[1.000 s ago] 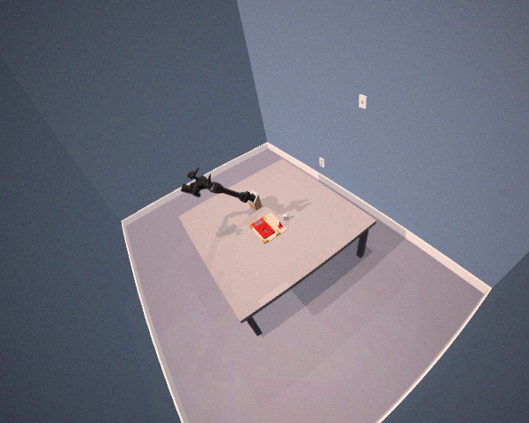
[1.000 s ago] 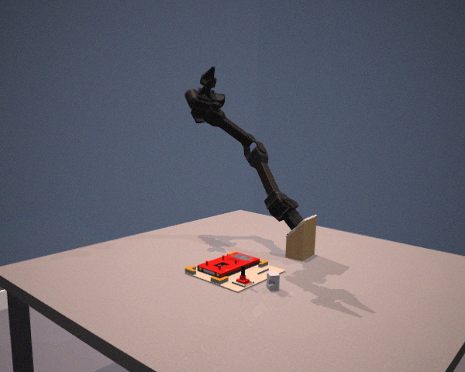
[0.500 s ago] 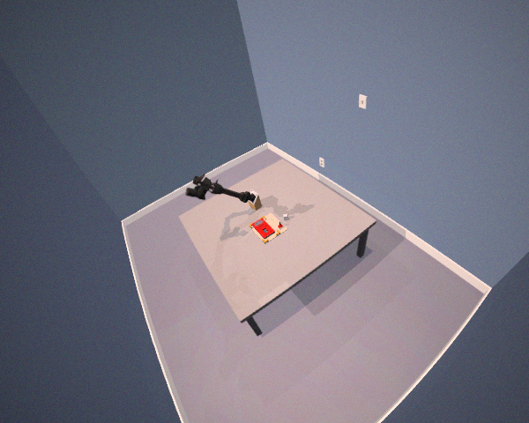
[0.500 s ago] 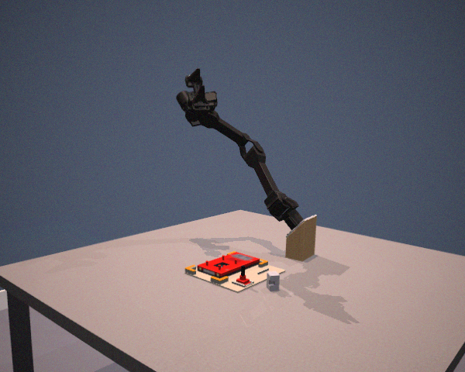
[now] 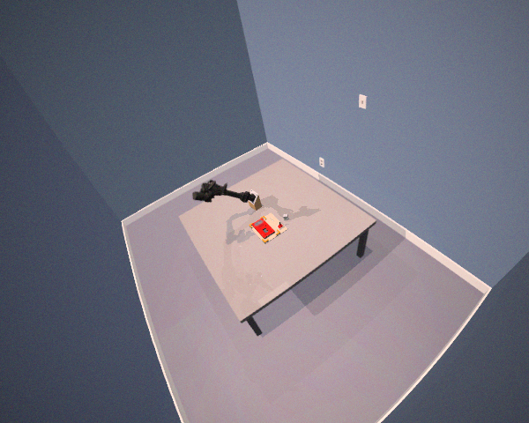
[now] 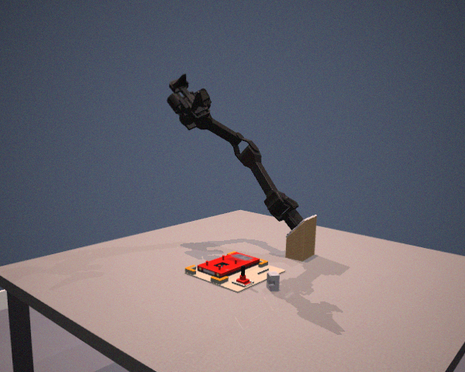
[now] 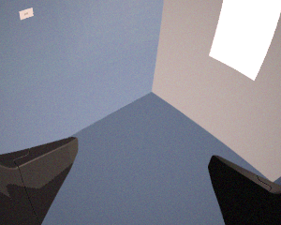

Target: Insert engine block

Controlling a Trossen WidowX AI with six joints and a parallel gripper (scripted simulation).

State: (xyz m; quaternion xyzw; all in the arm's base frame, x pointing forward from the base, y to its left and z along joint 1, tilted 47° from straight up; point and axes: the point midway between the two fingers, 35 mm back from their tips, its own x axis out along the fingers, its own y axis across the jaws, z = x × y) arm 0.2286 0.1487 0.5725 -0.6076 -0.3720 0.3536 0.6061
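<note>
The grey engine block lies 60 mm ahead of my gripper tip, 400 mm to the left of it and 600 mm below it.
</note>
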